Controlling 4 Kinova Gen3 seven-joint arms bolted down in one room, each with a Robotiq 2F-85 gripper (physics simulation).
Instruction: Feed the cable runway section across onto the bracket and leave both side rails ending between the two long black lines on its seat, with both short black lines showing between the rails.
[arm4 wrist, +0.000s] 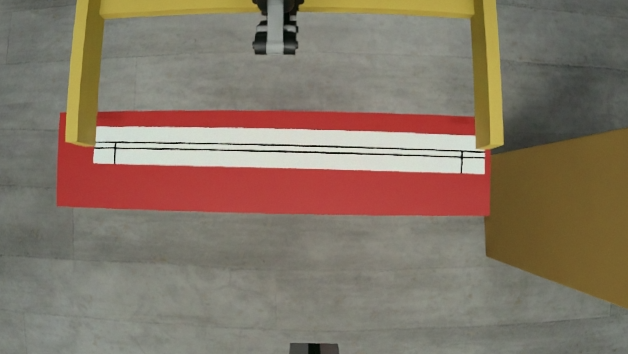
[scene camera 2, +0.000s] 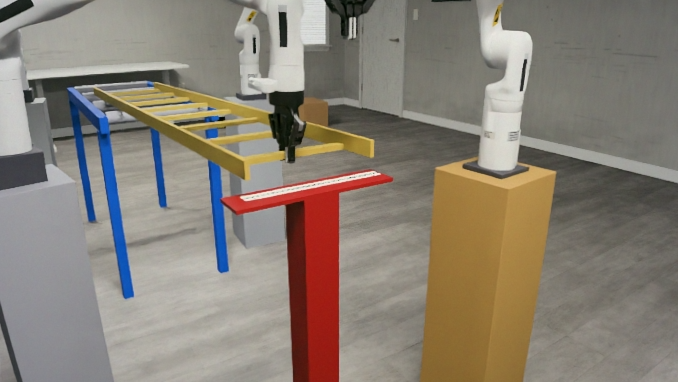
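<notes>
The yellow cable runway section (arm4 wrist: 85, 75) (scene camera 2: 200, 145) reaches from the blue stand (scene camera 2: 116, 215) towards the red bracket (arm4 wrist: 270, 192) (scene camera 2: 322, 250). In scene camera 2 its rail ends hang above the bracket, with a gap. In the wrist view they overlap the white seat strip's (arm4 wrist: 280, 137) (scene camera 2: 310, 186) ends near the long black lines; both short lines show between the rails. One gripper (arm4 wrist: 275, 47) (scene camera 2: 287, 155), mid-picture in scene camera 2, is shut on the end rung. Arm4's gripper (arm4 wrist: 314, 348) looks shut, beyond the bracket. Another gripper (scene camera 2: 351, 30), at the top of scene camera 2, looks shut.
A tan pedestal (arm4 wrist: 555, 215) (scene camera 2: 465, 250) bearing an arm stands right of the bracket. A grey pedestal (scene camera 2: 45, 240) stands at the left, another (scene camera 2: 255, 210) behind the runway. A white bench (scene camera 2: 110, 69) and a brown box (scene camera 2: 315, 112) are at the back.
</notes>
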